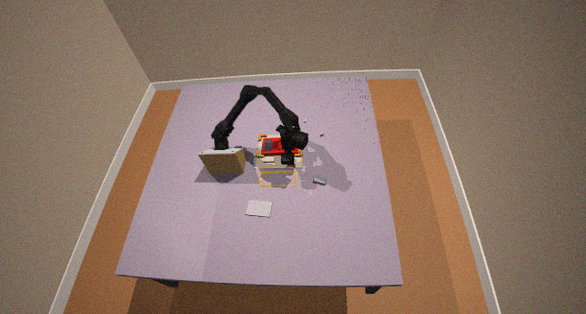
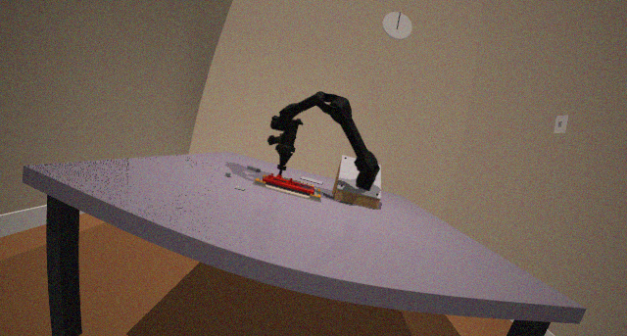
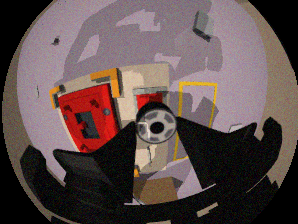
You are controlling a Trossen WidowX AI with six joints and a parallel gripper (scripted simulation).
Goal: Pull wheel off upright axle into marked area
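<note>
The upright axle lies 30 mm below my gripper tip.
</note>
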